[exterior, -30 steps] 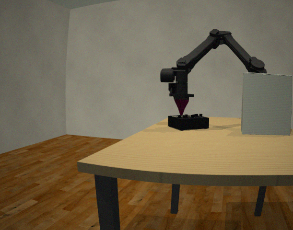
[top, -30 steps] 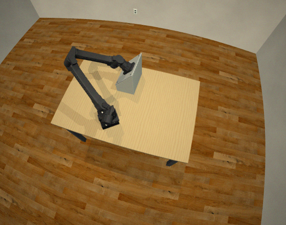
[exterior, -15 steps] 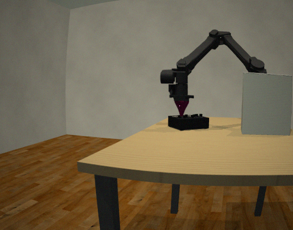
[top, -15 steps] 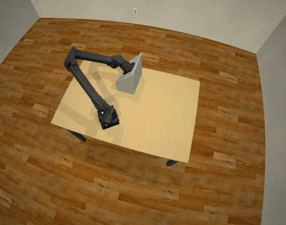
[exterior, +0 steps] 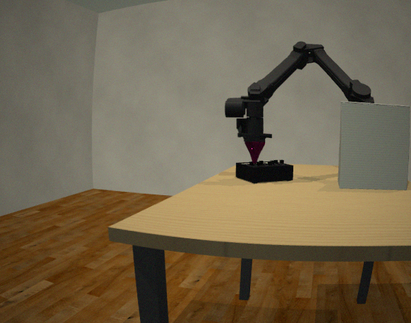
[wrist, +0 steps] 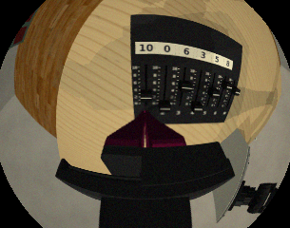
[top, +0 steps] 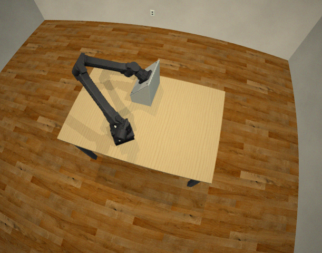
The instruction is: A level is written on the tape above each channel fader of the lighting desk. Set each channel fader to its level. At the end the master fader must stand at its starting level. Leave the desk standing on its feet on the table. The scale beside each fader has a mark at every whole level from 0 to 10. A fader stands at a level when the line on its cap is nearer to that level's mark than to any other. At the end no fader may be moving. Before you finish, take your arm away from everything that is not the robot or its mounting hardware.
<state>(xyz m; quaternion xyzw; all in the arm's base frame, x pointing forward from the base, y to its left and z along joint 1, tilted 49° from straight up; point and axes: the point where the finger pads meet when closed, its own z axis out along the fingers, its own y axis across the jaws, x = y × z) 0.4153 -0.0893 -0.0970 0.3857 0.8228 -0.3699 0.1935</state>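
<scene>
Right now my hand is 2 cm to the left of the fader cap, 1 cm short of it and 1 cm above it. Round my hand: master cap (12 cm to the right, 8 cm behind, 1 cm below).
</scene>
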